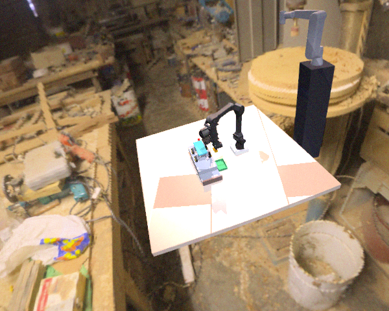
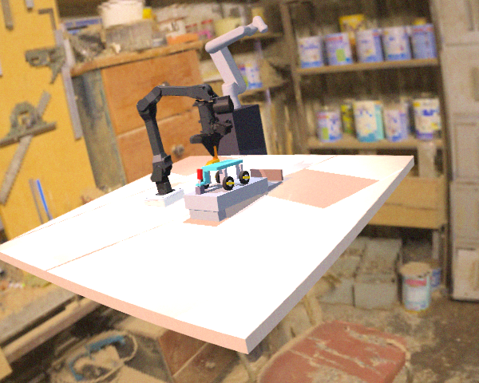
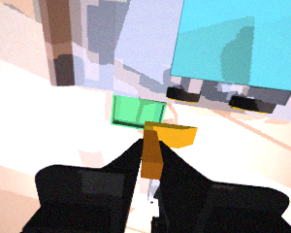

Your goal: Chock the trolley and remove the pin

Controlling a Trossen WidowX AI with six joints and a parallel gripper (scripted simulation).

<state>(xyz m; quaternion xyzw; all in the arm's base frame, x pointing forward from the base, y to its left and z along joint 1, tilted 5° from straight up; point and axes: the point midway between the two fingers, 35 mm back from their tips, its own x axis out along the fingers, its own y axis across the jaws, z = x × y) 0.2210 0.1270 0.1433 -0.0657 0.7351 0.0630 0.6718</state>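
Right now my gripper tip is 180 mm to the left of the red-headed stop pin, 120 mm short of it and 30 mm above it. Round my gripper tip: green tray (170 mm below, 20 mm to the left, 20 mm behind); then grey ramp (120 mm ahead, 110 mm below, 70 mm to the right); then trolley (120 mm ahead, 70 mm to the right, 50 mm below).
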